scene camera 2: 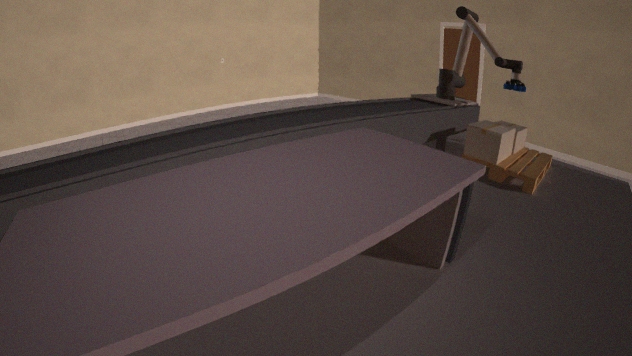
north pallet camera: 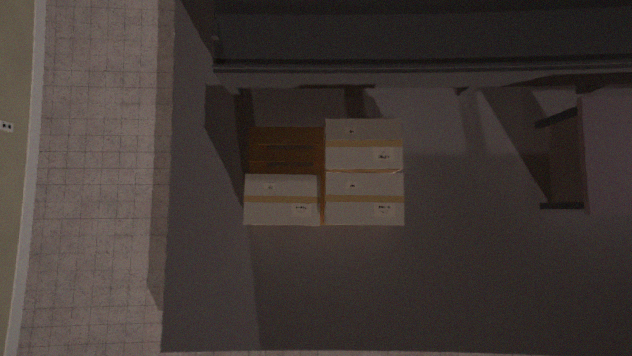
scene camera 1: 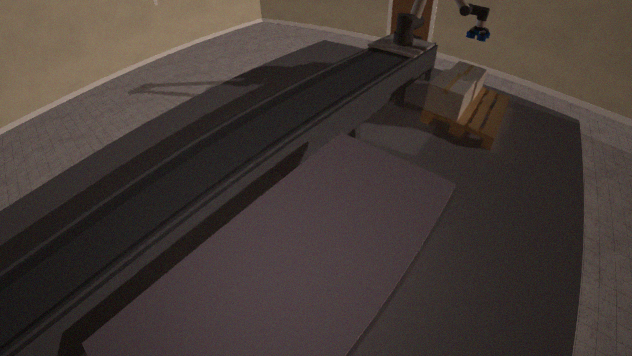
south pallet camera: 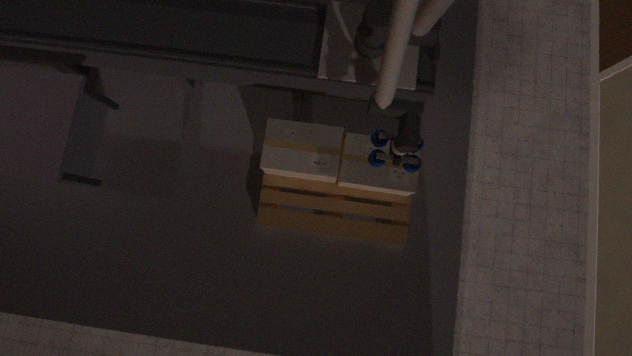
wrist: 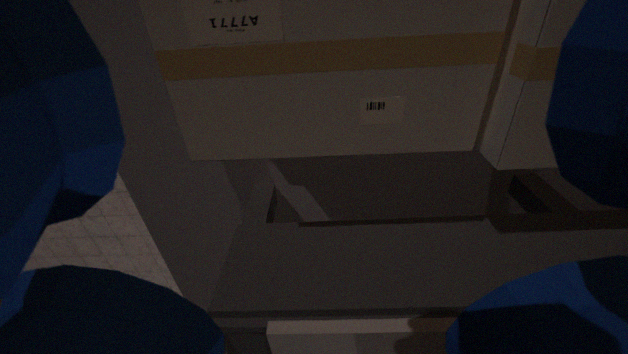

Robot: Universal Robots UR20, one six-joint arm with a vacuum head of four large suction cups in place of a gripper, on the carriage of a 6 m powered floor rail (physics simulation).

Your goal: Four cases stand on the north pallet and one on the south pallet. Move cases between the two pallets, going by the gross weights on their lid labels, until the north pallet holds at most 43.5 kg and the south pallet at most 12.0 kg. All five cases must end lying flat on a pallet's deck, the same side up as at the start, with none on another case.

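Seen in the pictures: end effector, tool point: [wrist: 331, 242]; arm's base, origin of the base link: [scene camera 2: 445, 98] [scene camera 1: 402, 43] [south pallet camera: 371, 43].
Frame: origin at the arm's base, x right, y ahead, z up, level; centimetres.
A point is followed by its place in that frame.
My vacuum head [scene camera 1: 478, 35] [scene camera 2: 515, 87] [south pallet camera: 396, 151] @[x -19.8, y 83.6, z 25.3 cm], with blue cups, is open and hangs empty, high above the south pallet [scene camera 1: 496, 107] @[x -2.2, y 128.9, z -42.6 cm] [scene camera 2: 539, 162] @[x 4.7, y 131.7, z -42.6 cm] [south pallet camera: 330, 227] @[x 10.2, y 134.2, z -42.5 cm]. Two pale, taped cases lie flat side by side on that pallet's rail side. The left case in the south view [south pallet camera: 302, 131] @[x 40.7, y 68.1, z -12.9 cm] also shows in the scene views [scene camera 1: 445, 100] @[x 67.7, y 81.6, z -24.3 cm] [scene camera 2: 487, 142] @[x 67.7, y 85.2, z -24.3 cm]. The right case [south pallet camera: 370, 178] @[x -13.0, y 95.1, z -17.3 cm] [scene camera 2: 520, 139] @[x -15.1, y 100.8, z -28.3 cm] [wrist: 300, 110] @[x -24.5, y 73.1, z -17.4 cm] is under the head, lettered A7771 in the wrist view. On the north pallet [north pallet camera: 287, 135] @[x 590.0, y 67.1, z -42.6 cm] lie a lower left case [north pallet camera: 280, 216] @[x 592.6, y 132.8, z -18.6 cm], an upper right case [north pallet camera: 362, 156] @[x 532.8, y 89.3, z -12.9 cm] and a lower right case [north pallet camera: 362, 215] @[x 533.4, y 131.9, z -13.1 cm]. Weights are unreadable.
The rail [scene camera 1: 270, 120] [scene camera 2: 250, 117] runs beside both pallets, with the arm's carriage [scene camera 1: 395, 46] @[x 19.8, y -0.9, z 0.0 cm] [scene camera 2: 425, 98] @[x 34.9, y -9.0, z -1.4 cm] at its south end. A broad table [scene camera 1: 280, 225] @[x 284.4, y 71.5, z -4.0 cm] [scene camera 2: 240, 215] @[x 309.7, y 101.5, z -4.0 cm] stands between the pallets.
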